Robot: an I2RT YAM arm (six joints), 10 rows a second.
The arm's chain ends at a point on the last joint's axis. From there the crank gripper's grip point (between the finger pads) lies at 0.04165 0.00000 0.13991 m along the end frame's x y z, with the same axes.
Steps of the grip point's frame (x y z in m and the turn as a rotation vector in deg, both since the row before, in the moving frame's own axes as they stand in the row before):
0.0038 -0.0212 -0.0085 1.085 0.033 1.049
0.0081 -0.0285 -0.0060 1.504 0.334 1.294
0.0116 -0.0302 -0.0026 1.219 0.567 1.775
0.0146 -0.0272 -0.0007 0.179 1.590 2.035
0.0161 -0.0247 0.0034 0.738 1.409 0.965
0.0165 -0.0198 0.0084 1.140 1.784 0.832
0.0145 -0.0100 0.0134 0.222 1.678 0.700
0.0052 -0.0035 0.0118 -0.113 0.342 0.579
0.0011 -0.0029 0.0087 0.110 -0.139 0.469
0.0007 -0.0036 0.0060 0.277 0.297 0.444
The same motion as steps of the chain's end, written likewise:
0.0037 -0.0193 -0.0085 1.085 0.033 1.049
0.0073 -0.0258 -0.0057 1.504 0.334 1.294
0.0102 -0.0285 -0.0022 1.219 0.567 1.775
0.0108 -0.0283 0.0005 0.179 1.590 2.035
0.0127 -0.0236 0.0045 0.738 1.409 0.965
0.0121 -0.0177 0.0098 1.140 1.784 0.832
0.0104 -0.0100 0.0147 0.222 1.678 0.700
0.0044 -0.0042 0.0121 -0.113 0.342 0.579
0.0014 -0.0030 0.0086 0.110 -0.139 0.469
0.0000 -0.0032 0.0062 0.277 0.297 0.444

